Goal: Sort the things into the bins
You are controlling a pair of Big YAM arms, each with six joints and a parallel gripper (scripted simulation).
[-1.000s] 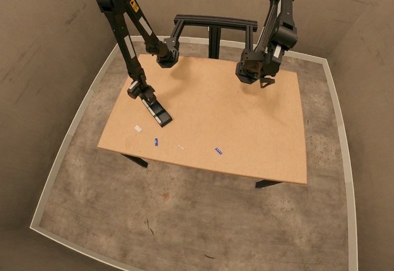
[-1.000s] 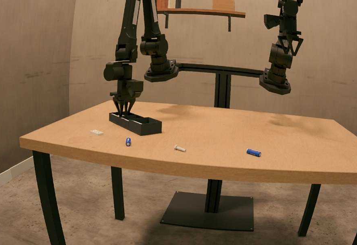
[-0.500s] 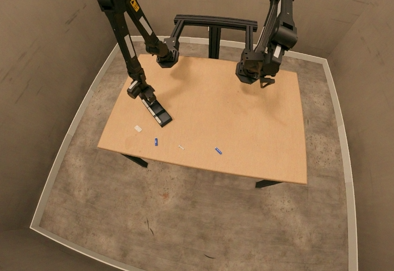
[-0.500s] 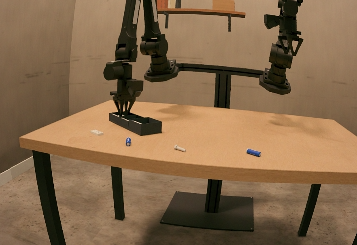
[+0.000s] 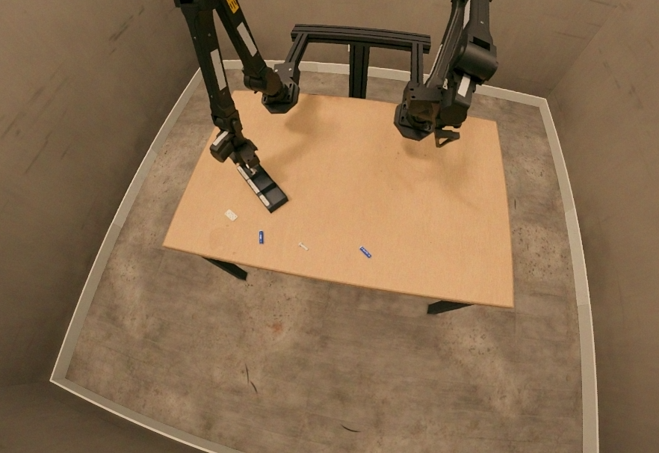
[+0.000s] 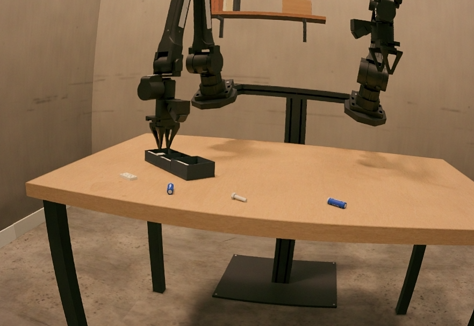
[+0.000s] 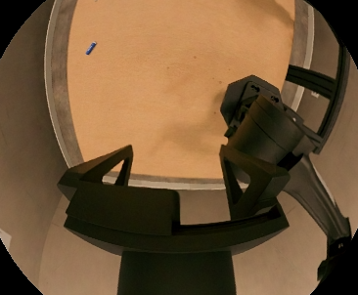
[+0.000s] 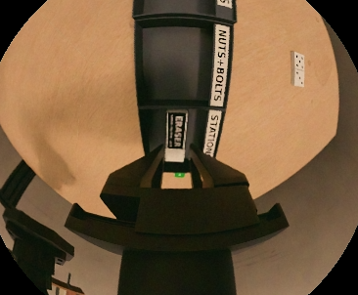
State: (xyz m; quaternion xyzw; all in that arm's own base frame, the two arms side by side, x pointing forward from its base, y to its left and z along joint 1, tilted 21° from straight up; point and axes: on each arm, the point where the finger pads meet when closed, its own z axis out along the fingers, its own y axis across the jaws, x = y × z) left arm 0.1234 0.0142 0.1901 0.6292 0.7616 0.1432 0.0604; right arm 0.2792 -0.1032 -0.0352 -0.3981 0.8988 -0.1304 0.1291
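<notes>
Right now my right hand is 3 cm above the eraser. The rest, counted from my right hand: green die: 5 cm to the right, 4 cm below, 3 cm behind; then black bin tray: 7 cm to the left, 5 cm ahead, 3 cm below; then flat white block: 21 cm ahead, 4 cm below.
</notes>
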